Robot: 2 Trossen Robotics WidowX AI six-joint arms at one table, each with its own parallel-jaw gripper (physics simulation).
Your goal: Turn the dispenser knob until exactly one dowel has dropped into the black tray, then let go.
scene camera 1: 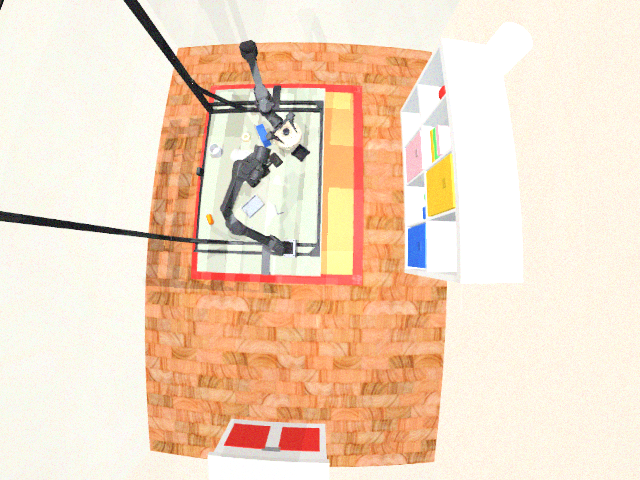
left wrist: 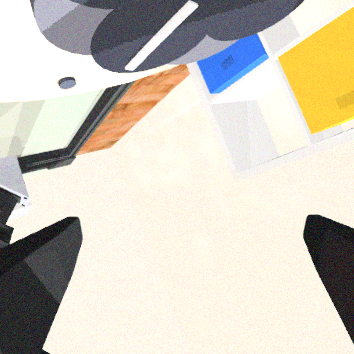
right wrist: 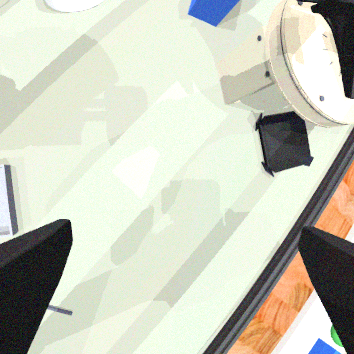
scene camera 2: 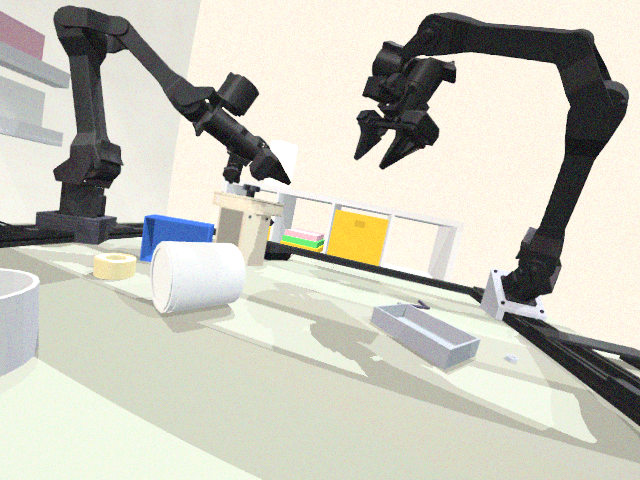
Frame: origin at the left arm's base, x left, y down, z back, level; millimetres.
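Seen in the pictures: left gripper, fingertip midpoint: (scene camera 1: 291,138) (left wrist: 193,226) (scene camera 2: 286,177); right gripper, fingertip midpoint: (right wrist: 188,234) (scene camera 2: 366,163); left arm's base, origin of the base link: (scene camera 2: 81,214); right arm's base, origin of the base link: (scene camera 1: 289,248) (left wrist: 6,192) (scene camera 2: 517,290).
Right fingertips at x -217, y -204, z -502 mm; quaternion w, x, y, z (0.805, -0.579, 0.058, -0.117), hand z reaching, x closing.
Offsets run from my right fingertips to a thing's top centre. "pt": to the spot under its first point.
The cream dispenser @[dx +201, dy +105, dz +173 mm] (scene camera 1: 295,141) (scene camera 2: 255,235) (right wrist: 278,75) stands upright with a dark knob @[dx +201, dy +77, dz +173 mm] (scene camera 1: 285,131) (scene camera 2: 251,189) (left wrist: 150,37) on its round top. The black tray @[dx +228, dy +227, dz +88 mm] (scene camera 1: 300,152) (scene camera 2: 277,251) (right wrist: 285,143) sits on the table at its foot; no dowel shows in it in the right wrist view. My left gripper (scene camera 1: 284,135) (scene camera 2: 260,180) (left wrist: 193,226) is open, its fingers wide apart over the dispenser top with the knob free of them. In the right wrist view the left gripper hides the knob. My right gripper (scene camera 2: 369,162) (right wrist: 188,234) is open and empty, high above the table.
A blue box @[dx +98, dy +171, dz +303 mm] (scene camera 1: 263,135) (scene camera 2: 180,237) stands beside the dispenser. A white cylinder @[pt dx -134, dy +199, dz +259 mm] (scene camera 2: 199,276) lies on its side near a tape ring @[dx +4, dy +226, dz +375 mm] (scene camera 2: 114,270). A grey open tray @[dx -187, dy +226, dz -30 mm] (scene camera 2: 405,332) lies below the right arm. An orange object @[dx -444, dy +221, dz +69 mm] (scene camera 1: 209,219) lies near the table's left edge in scene camera 1.
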